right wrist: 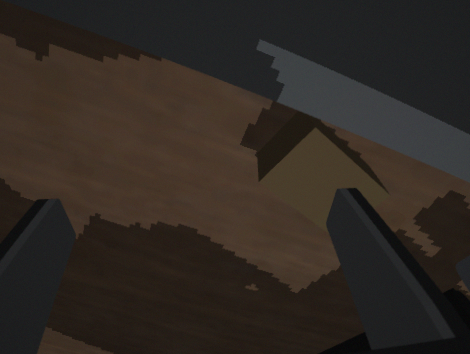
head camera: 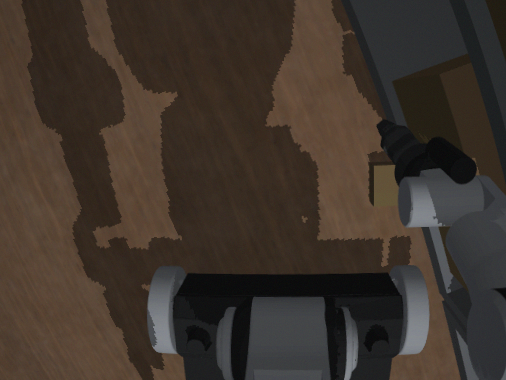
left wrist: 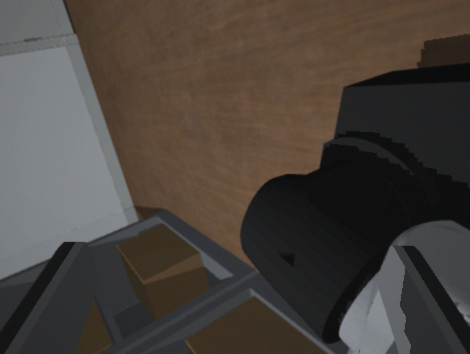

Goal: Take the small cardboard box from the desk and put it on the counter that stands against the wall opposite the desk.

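Seen in the pictures: left gripper, between the fingertips: (left wrist: 237, 261); right gripper, between the fingertips: (right wrist: 203, 212) (head camera: 398, 145); robot's base, origin of its link: (right wrist: 319, 347) (head camera: 287, 292).
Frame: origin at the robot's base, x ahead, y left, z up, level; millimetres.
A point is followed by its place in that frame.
A small tan box (head camera: 385, 186) @(x 271, y -212, z 51 mm) (right wrist: 317, 172) @(x 289, y -221, z 51 mm), which looks like cardboard, lies on the wood floor beside a grey shelf unit (head camera: 407, 35) @(x 587, y -248, z 77 mm) (right wrist: 360, 105) @(x 321, y -274, z 77 mm). My right arm hides part of it in the head view. My right gripper (right wrist: 203, 212) @(x 371, y -207, z 156 mm) is open and empty. One fingertip overlaps the box's lower corner in the right wrist view, with the box beyond it; the distance is unclear. My left gripper (left wrist: 237, 261) @(x -348, y 224, z 485 mm) is open and empty, above the grey unit. I cannot make out the desk or the counter with certainty.
Larger brown boxes (head camera: 425, 105) (left wrist: 165, 260) sit inside the grey unit, whose frame (left wrist: 225, 288) @(x -915, y -724, z 138 mm) crosses the lower left wrist view. A pale flat surface (left wrist: 45, 140) @(x -2808, y -921, z 437 mm) lies at the left. My dark base (head camera: 287, 285) @(x 76, y 1, z 122 mm) and white wheels (head camera: 162, 310) show in the head view.
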